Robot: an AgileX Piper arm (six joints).
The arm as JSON. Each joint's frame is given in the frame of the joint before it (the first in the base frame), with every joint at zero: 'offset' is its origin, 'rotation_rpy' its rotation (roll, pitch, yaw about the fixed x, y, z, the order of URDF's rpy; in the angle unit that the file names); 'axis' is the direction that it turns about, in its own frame. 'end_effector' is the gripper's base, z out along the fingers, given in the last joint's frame.
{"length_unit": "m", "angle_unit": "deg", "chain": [
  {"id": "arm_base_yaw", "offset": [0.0, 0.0, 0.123], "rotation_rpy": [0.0, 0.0, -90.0], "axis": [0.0, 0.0, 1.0]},
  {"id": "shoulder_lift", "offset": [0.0, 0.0, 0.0], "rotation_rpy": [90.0, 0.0, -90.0], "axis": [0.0, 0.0, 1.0]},
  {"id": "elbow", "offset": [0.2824, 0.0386, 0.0], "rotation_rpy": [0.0, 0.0, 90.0], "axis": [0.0, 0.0, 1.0]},
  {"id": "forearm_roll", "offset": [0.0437, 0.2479, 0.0], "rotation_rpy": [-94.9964, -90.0, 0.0], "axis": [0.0, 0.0, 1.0]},
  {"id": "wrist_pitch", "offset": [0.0, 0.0, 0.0], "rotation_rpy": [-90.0, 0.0, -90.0], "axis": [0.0, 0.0, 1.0]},
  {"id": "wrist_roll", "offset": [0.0, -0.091, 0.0], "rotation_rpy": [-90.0, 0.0, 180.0], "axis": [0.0, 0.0, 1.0]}
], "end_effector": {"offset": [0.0, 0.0, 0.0], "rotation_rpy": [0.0, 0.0, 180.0]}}
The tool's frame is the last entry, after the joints.
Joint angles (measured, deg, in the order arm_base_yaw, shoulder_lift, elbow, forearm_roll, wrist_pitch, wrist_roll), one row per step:
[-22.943 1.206 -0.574 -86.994 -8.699 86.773]
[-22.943 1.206 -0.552 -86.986 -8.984 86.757]
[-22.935 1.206 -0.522 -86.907 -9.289 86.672]
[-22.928 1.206 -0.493 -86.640 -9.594 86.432]
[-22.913 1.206 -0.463 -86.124 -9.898 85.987]
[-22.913 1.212 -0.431 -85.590 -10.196 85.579]
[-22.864 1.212 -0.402 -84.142 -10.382 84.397]
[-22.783 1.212 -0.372 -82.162 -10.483 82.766]
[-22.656 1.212 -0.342 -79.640 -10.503 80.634]
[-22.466 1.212 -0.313 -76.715 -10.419 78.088]
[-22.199 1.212 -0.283 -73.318 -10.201 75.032]
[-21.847 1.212 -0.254 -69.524 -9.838 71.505]
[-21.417 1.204 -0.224 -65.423 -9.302 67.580]
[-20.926 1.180 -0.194 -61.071 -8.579 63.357]
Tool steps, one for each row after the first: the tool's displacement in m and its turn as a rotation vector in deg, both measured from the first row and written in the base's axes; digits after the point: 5 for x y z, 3 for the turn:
[0.00013 0.00043 -0.00011 -0.025 0.016 0.283]
[0.00026 0.00090 -0.00025 -0.051 0.027 0.594]
[0.00039 0.00137 -0.00033 -0.055 -0.002 0.904]
[0.00051 0.00184 -0.00034 -0.030 -0.083 1.223]
[0.00063 0.00228 -0.00036 0.050 -0.177 1.524]
[0.00068 0.00259 -0.00010 0.220 -0.467 1.760]
[0.00068 0.00277 0.00030 0.449 -0.868 1.933]
[0.00064 0.00283 0.00085 0.698 -1.365 2.049]
[0.00053 0.00275 0.00147 0.933 -1.911 2.093]
[0.00037 0.00247 0.00214 1.137 -2.481 2.038]
[0.00015 0.00199 0.00279 1.292 -3.025 1.876]
[-0.00013 0.00128 0.00331 1.401 -3.483 1.581]
[-0.00047 0.00032 0.00362 1.520 -3.817 1.147]

